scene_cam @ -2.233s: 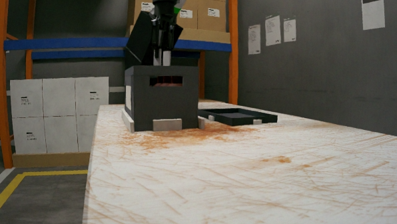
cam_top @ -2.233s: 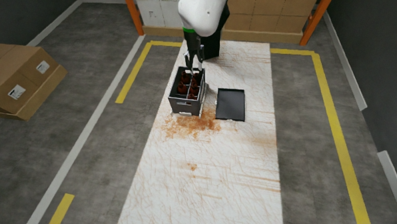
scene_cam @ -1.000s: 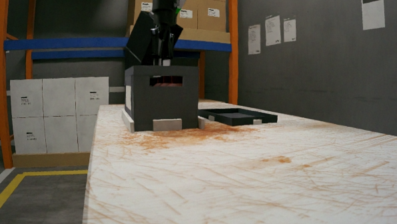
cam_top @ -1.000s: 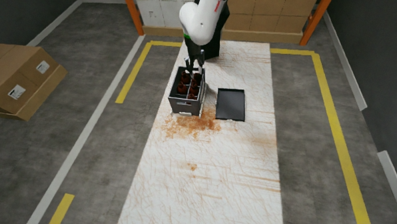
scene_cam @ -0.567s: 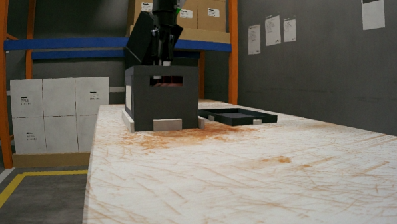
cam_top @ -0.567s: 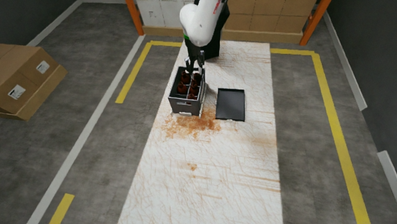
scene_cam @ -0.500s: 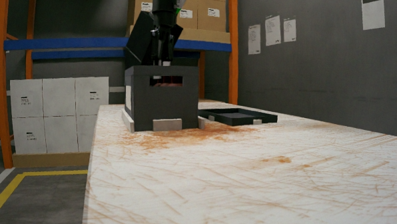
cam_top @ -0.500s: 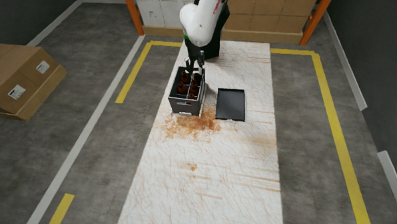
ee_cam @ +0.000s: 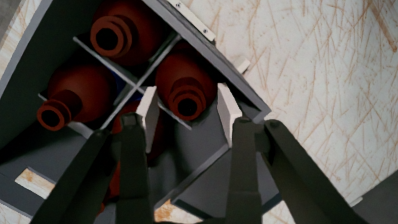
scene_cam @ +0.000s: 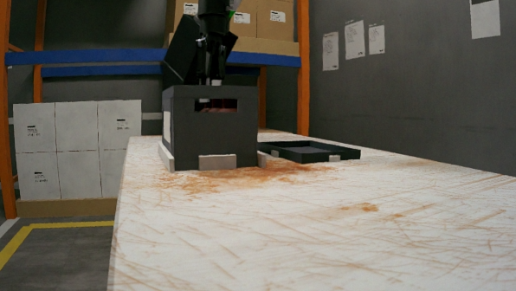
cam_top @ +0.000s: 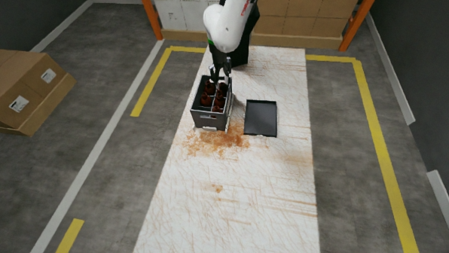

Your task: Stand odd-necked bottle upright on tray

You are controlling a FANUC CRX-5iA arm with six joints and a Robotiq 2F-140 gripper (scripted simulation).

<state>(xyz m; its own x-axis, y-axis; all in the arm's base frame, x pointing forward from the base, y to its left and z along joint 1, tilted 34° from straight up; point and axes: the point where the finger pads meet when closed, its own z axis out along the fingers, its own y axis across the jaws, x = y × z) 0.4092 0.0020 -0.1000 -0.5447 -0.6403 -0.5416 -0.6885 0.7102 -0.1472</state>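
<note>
Now: hand 90 mm short of the grey crate, 30 mm to the left of it and 90 mm above it. Round my hand: dark tray (70 mm ahead, 260 mm to the left, 160 mm below).
</note>
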